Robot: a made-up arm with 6 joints.
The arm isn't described. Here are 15 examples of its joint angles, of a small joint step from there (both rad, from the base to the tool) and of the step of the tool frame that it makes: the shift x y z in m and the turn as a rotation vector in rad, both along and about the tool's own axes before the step.
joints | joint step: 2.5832 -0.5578 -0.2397 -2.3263 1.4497 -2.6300 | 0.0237 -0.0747 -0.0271 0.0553 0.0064 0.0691
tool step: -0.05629 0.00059 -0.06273 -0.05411 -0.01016 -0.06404
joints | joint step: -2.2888 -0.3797 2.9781 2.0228 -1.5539 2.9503 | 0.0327 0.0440 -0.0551 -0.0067 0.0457 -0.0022
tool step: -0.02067 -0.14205 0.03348 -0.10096 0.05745 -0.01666
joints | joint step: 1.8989 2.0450 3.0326 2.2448 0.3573 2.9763 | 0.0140 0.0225 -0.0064 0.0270 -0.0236 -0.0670
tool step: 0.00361 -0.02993 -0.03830 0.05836 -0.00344 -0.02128
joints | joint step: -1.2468 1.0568 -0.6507 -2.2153 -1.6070 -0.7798 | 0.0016 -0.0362 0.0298 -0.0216 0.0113 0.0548
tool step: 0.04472 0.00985 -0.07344 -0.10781 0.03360 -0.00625
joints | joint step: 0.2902 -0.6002 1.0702 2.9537 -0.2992 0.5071 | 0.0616 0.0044 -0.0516 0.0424 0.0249 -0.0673
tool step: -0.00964 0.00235 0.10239 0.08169 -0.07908 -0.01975
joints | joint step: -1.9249 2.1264 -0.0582 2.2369 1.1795 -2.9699 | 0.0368 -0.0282 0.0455 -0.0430 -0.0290 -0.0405
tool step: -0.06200 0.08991 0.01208 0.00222 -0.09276 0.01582
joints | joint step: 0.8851 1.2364 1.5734 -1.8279 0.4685 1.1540 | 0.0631 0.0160 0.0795 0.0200 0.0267 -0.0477
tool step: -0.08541 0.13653 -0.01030 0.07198 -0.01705 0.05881
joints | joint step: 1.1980 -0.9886 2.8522 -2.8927 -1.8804 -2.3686 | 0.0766 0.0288 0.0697 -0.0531 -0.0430 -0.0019
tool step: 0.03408 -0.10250 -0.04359 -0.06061 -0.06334 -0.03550
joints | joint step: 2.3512 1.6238 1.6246 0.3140 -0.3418 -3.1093 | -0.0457 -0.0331 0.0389 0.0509 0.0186 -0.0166
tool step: -0.04983 0.15611 -0.08097 -0.01121 0.06931 0.08222
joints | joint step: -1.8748 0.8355 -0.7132 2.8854 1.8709 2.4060 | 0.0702 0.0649 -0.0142 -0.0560 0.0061 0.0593
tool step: 0.07055 0.07513 0.01601 -0.03274 0.05783 -0.05800
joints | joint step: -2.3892 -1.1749 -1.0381 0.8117 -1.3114 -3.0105 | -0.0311 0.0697 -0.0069 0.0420 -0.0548 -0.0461
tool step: 0.06459 -0.01585 -0.00338 0.00078 -0.13230 0.02146
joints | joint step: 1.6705 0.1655 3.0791 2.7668 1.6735 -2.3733 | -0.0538 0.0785 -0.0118 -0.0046 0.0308 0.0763
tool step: 0.13628 0.04251 -0.04296 -0.08986 0.10103 0.08858
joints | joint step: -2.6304 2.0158 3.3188 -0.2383 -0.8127 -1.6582 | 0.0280 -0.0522 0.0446 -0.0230 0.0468 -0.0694
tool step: -0.07645 0.10809 -0.07466 0.08354 0.07330 0.13116
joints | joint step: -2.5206 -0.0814 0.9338 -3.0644 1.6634 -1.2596 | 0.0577 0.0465 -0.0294 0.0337 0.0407 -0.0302
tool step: 0.12232 -0.03904 0.04545 -0.01045 -0.04226 0.10545
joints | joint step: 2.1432 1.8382 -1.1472 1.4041 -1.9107 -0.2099 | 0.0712 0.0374 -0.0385 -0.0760 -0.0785 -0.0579
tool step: 0.02520 0.07593 -0.01205 -0.02296 0.16806 0.00084
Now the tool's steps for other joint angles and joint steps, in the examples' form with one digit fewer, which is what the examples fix.
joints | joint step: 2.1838 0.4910 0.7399 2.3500 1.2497 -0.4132 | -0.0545 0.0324 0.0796 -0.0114 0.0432 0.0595
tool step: -0.0957 0.0172 -0.0522 -0.0577 0.0268 -0.0065
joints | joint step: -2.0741 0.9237 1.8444 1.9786 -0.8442 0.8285 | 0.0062 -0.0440 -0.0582 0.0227 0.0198 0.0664
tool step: 0.0060 -0.0242 -0.0022 -0.0868 -0.0147 -0.0256
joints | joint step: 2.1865 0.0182 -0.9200 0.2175 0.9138 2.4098 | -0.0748 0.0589 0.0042 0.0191 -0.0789 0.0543
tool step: -0.0250 0.1283 0.0118 -0.0493 -0.0748 0.1309
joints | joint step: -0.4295 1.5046 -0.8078 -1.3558 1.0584 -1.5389 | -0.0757 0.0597 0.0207 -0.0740 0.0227 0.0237
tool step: 0.0282 -0.0407 0.0469 0.0126 -0.1253 -0.0412
